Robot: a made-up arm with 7 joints.
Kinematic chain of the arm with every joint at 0, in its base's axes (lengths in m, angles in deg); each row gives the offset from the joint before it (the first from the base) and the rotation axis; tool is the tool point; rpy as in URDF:
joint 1: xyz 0 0 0.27 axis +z
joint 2: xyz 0 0 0 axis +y
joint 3: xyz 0 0 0.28 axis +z
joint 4: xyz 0.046 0 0 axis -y
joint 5: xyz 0.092 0 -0.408 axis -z
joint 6: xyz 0 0 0 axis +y
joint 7: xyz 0.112 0 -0.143 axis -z
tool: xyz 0 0 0 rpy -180 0 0
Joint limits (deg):
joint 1: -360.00..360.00
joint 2: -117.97..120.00
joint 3: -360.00..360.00
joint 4: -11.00..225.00
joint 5: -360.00..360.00
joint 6: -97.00..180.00
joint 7: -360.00..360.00
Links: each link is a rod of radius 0.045 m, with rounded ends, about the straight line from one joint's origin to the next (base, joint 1, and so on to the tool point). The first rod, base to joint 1, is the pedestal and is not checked.
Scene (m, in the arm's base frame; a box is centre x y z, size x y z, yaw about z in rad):
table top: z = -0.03
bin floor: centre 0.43 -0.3 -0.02 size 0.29 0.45 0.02 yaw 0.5
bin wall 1: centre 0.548 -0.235 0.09 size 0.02 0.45 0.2 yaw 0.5
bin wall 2: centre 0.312 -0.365 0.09 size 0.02 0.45 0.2 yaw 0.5
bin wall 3: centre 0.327 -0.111 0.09 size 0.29 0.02 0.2 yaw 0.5
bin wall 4: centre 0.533 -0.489 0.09 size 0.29 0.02 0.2 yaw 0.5
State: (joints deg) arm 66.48 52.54 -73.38 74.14 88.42 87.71 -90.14
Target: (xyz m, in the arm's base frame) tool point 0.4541 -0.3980 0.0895
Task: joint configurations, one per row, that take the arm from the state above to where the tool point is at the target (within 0.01 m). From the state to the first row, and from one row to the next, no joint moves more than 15 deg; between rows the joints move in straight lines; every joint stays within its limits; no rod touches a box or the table.
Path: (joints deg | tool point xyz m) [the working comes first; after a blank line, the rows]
Joints at the target: 24.98 71.11 -76.05 69.43 90.14 74.95 -90.14
Straight joint move there: touches bin wall 1.

1: 53.93 48.72 -74.74 75.76 83.22 81.74 -92.45 | 0.6369 -0.0331 0.2100
2: 41.39 44.90 -76.11 77.38 78.01 75.78 -94.76 | 0.6201 -0.1944 0.2545
3: 28.84 41.08 -77.47 79.01 72.81 69.81 -97.08 | 0.5596 -0.3494 0.3018
4: 16.30 37.26 -78.83 80.63 67.61 63.85 -99.39 | 0.4574 -0.4853 0.3513
5: 27.00 51.51 -90.40 73.07 77.43 70.47 -94.76 | 0.4532 -0.4473 0.3136
6: 37.70 65.76 -101.97 65.51 87.25 77.10 -90.14 | 0.4541 -0.3980 0.3319
7: 31.34 68.44 -89.01 67.47 88.69 76.02 -90.14 | 0.4640 -0.4052 0.2123
8: 24.98 71.11 -76.05 69.43 90.14 74.95 -90.14 | 0.4541 -0.3980 0.0895

